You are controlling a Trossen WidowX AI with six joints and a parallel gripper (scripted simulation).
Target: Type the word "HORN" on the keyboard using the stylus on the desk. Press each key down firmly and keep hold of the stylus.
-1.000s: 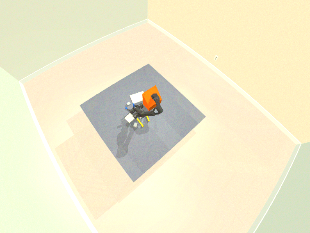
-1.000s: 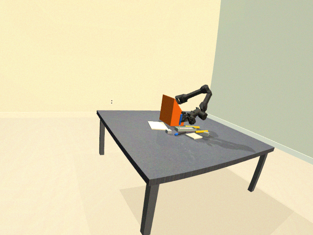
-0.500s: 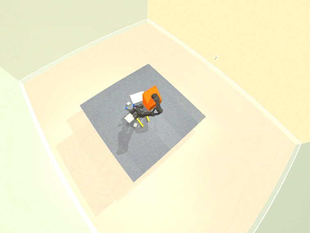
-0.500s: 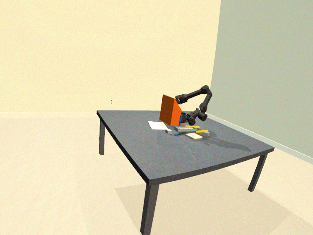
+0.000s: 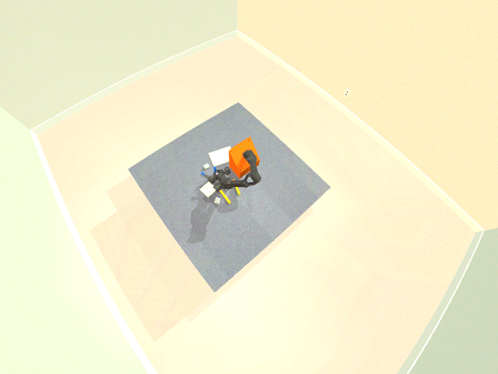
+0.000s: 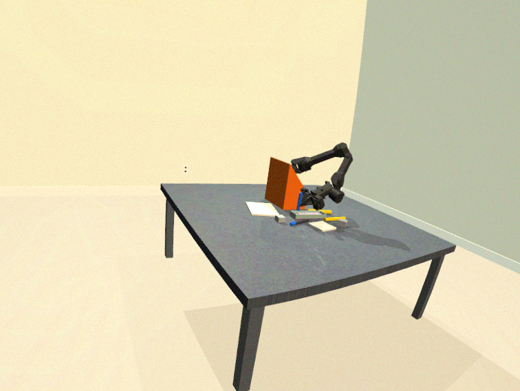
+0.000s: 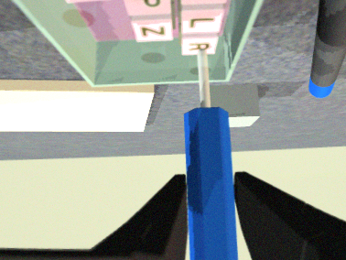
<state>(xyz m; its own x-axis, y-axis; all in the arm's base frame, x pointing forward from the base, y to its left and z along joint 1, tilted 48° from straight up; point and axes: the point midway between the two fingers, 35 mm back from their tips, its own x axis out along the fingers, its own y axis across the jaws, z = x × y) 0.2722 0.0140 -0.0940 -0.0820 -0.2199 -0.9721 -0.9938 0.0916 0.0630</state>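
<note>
Right now the stylus is 1 cm below my gripper tip. Also, from my gripper tip: white pad (13 cm ahead, 7 cm to the left, 7 cm below); then grey block (11 cm to the right, 6 cm below, 2 cm ahead); then blue-tipped pen (7 cm below, 7 cm ahead, 5 cm to the right).
</note>
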